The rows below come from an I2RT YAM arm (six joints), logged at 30 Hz.
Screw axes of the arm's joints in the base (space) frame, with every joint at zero. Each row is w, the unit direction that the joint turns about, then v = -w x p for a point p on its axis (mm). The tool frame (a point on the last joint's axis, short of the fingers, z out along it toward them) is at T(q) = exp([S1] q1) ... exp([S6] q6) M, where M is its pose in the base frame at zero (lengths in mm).
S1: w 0 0 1 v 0 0 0
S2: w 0 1 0 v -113.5 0 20
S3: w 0 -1 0 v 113.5 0 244
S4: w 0 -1 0 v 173.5 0 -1
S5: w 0 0 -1 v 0 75 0
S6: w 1 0 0 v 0 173.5 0
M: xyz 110.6 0 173.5 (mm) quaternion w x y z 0.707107 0 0.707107 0
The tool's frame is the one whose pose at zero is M.
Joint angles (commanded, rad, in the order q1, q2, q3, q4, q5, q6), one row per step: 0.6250, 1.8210, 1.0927, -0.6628, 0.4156, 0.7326; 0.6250, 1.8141, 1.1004, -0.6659, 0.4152, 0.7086; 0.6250, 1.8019, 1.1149, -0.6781, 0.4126, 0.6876; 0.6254, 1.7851, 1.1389, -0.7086, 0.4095, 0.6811; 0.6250, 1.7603, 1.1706, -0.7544, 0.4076, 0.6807; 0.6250, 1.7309, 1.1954, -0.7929, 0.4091, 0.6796; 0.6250, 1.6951, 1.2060, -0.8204, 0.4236, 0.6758; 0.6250, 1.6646, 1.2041, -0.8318, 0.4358, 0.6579
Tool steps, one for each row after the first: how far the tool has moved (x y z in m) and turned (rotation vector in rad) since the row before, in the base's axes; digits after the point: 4 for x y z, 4 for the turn. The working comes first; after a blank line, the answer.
Tool pose at each row, in the base's axes (x y z in m, rotation vector in rad; the steps are taken from these numbers as rounded here): 0.2738, 0.1798, 0.1461, 0.1984, 2.7213, -0.2934; 0.2747, 0.1805, 0.1501, 0.1687, 2.7177, -0.2892; 0.2757, 0.1813, 0.1571, 0.1436, 2.7127, -0.2793; 0.2764, 0.1821, 0.1677, 0.1365, 2.7086, -0.2685; 0.2764, 0.1820, 0.1824, 0.1390, 2.7024, -0.2570; 0.2751, 0.1810, 0.1972, 0.1415, 2.6904, -0.2449; 0.2719, 0.1781, 0.2105, 0.1432, 2.6674, -0.2445; 0.2684, 0.1751, 0.2190, 0.1259, 2.6491, -0.2480

0.0009, 0.0007, 0.0040, -0.0019, -0.0036, 0.0216; 0.0010, 0.0008, 0.0070, 0.0025, -0.0056, 0.0194; 0.0007, 0.0008, 0.0106, 0.0060, -0.0052, 0.0069; 0.0000, -0.0001, 0.0147, 0.0077, -0.0075, 0.0003; -0.0013, -0.0010, 0.0148, 0.0075, -0.0133, 0.0007; -0.0032, -0.0029, 0.0133, -0.0019, -0.0229, -0.0002; -0.0035, -0.0030, 0.0085, -0.0074, -0.0173, 0.0124
